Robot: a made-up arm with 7 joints. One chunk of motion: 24 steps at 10 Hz.
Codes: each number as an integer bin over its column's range. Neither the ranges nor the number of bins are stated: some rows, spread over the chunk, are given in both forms.
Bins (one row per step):
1: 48 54 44 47 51 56 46
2: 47 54 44 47 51 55 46
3: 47 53 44 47 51 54 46
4: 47 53 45 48 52 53 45
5: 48 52 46 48 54 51 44
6: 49 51 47 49 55 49 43
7: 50 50 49 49 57 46 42
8: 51 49 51 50 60 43 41
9: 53 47 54 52 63 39 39
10: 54 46 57 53 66 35 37
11: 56 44 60 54 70 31 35
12: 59 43 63 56 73 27 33
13: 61 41 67 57 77 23 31
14: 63 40 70 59 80 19 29
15: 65 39 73 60 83 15 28
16: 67 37 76 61 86 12 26
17: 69 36 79 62 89 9 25
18: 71 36 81 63 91 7 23
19: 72 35 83 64 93 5 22
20: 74 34 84 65 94 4 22
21: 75 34 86 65 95 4 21
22: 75 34 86 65 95 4 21
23: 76 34 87 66 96 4 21
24: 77 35 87 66 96 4 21
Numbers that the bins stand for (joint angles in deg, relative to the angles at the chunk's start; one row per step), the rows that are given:
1: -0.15 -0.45 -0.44 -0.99 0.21 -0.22 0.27
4: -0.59 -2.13 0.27 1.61 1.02 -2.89 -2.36
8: 1.15 -8.84 4.58 6.80 7.48 -11.78 -12.91
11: 3.32 -17.22 11.03 17.18 15.57 -22.44 -28.73
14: 6.36 -23.93 18.20 30.16 23.65 -33.11 -44.55
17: 8.97 -30.64 24.66 37.95 30.92 -42.00 -55.09
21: 11.58 -33.99 29.68 45.74 35.77 -46.44 -65.64
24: 12.44 -32.31 30.39 48.33 36.58 -46.44 -65.64
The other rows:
2: -0.59 -0.45 -0.44 -0.99 0.21 -1.11 0.27
3: -0.59 -2.13 -0.44 -0.99 0.21 -2.00 0.27
5: -0.15 -3.81 0.99 1.61 2.64 -4.67 -5.00
6: 0.28 -5.48 1.71 4.20 3.44 -6.44 -7.64
7: 0.72 -7.16 3.14 4.20 5.06 -9.11 -10.27
9: 2.02 -12.19 6.73 11.99 9.91 -15.33 -18.18
10: 2.45 -13.87 8.88 14.59 12.33 -18.89 -23.45
12: 4.63 -18.90 13.18 22.37 17.99 -26.00 -34.00
13: 5.49 -22.25 16.05 24.97 21.22 -29.56 -39.27
15: 7.23 -25.61 20.35 32.76 26.07 -36.67 -47.18
16: 8.10 -28.96 22.51 35.35 28.49 -39.33 -52.45
18: 9.84 -30.64 26.09 40.55 32.54 -43.78 -60.36
19: 10.27 -32.31 27.53 43.14 34.15 -45.56 -63.00
20: 11.14 -33.99 28.24 45.74 34.96 -46.44 -63.00
22: 11.58 -33.99 29.68 45.74 35.77 -46.44 -65.64
23: 12.01 -33.99 30.39 48.33 36.58 -46.44 -65.64

